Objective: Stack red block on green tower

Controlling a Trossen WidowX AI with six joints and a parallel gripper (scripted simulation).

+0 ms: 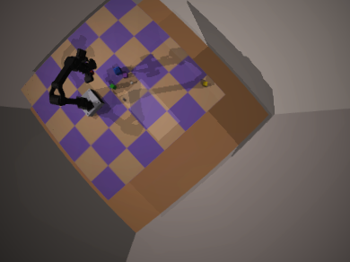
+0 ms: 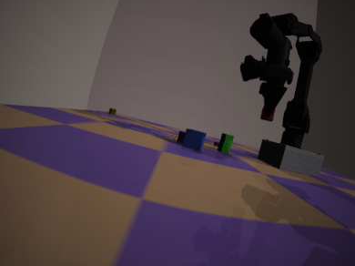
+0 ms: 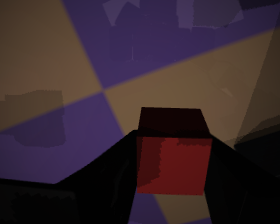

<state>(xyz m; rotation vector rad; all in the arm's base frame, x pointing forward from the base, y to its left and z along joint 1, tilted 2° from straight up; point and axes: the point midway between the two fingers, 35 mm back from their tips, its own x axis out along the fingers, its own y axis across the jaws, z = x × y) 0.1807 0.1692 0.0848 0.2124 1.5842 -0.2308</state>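
Right now the blue block is 16 cm ahead of my gripper tip, 7 cm to the right of it and 10 cm below it. Round my gripper tip: yellow block (65 cm ahead, 56 cm to the right, 11 cm below); then red block (1 cm above); then small purple block (19 cm ahead, 14 cm to the right, 11 cm below).
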